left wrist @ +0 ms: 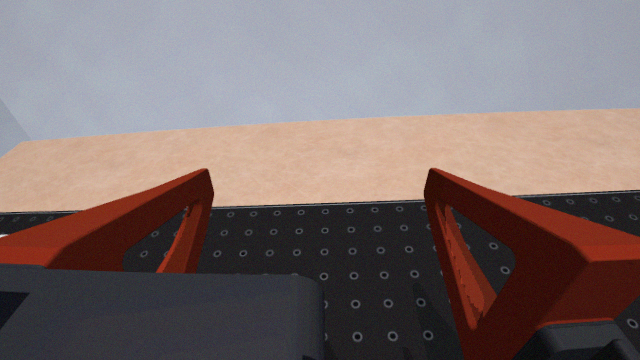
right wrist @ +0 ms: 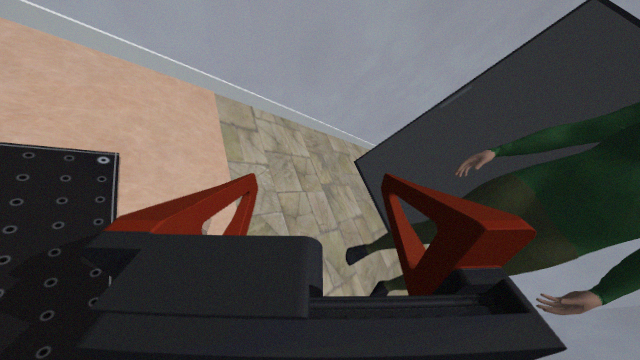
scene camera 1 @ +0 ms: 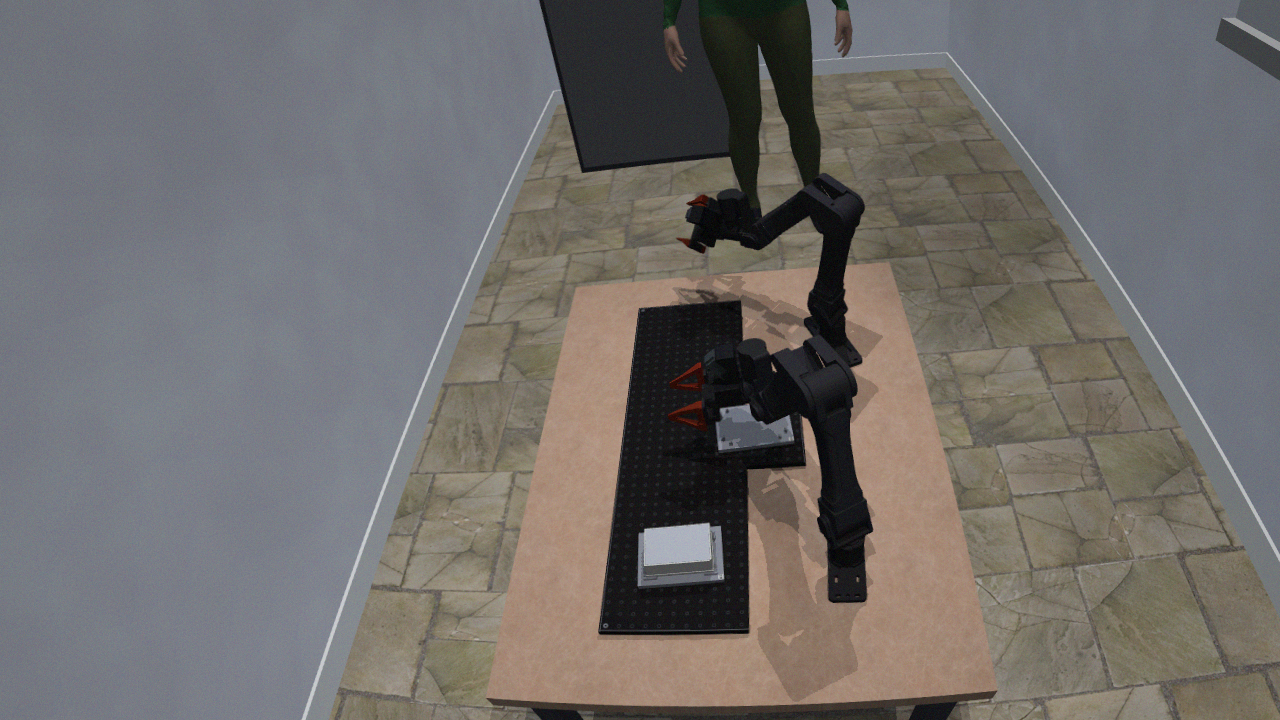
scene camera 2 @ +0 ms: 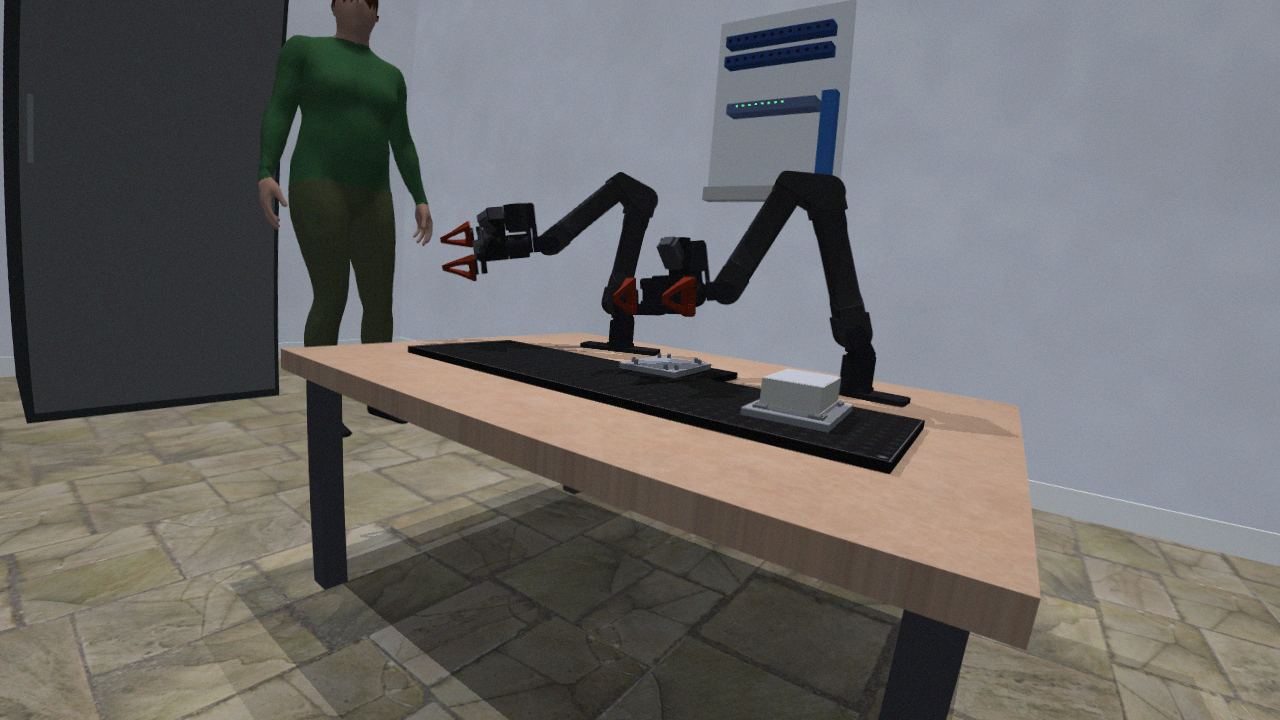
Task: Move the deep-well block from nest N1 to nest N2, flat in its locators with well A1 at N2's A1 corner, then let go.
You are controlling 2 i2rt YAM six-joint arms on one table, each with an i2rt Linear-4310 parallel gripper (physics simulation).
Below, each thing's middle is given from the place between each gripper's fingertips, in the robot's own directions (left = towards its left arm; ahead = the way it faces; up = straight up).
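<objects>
My right hand is 190 mm above the grey nest plate [scene camera 1: 738,425], 540 mm to the right of it and 180 mm past it. Counted from that same right hand, the white deep-well block [scene camera 1: 677,550] is 160 mm below, 870 mm to the left and 50 mm behind.
For my left hand, I find the white deep-well block 11 cm below it, 29 cm to the left of it and 4 cm behind it. The grey nest plate is 13 cm below my left hand, and it is also 16 cm behind that hand and 4 cm to the right of it.
</objects>
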